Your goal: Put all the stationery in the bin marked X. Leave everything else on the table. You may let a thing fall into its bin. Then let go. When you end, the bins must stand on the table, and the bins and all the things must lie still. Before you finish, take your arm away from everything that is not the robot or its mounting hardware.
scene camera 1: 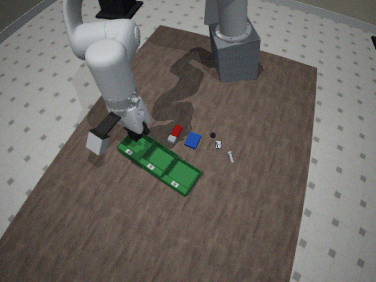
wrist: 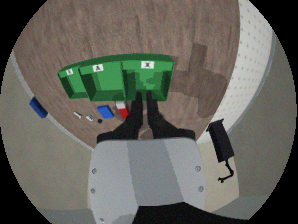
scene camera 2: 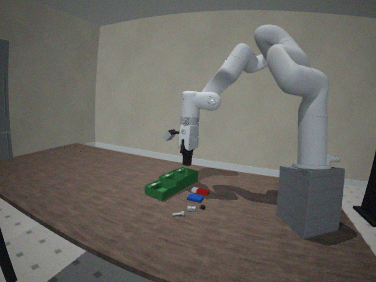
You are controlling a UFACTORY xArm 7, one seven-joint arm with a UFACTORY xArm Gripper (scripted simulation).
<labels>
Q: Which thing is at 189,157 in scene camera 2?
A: My gripper.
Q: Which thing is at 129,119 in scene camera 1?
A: My gripper.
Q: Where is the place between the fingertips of my gripper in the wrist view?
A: At 144,98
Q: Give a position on a green three-compartment bin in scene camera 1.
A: At 162,163
</labels>
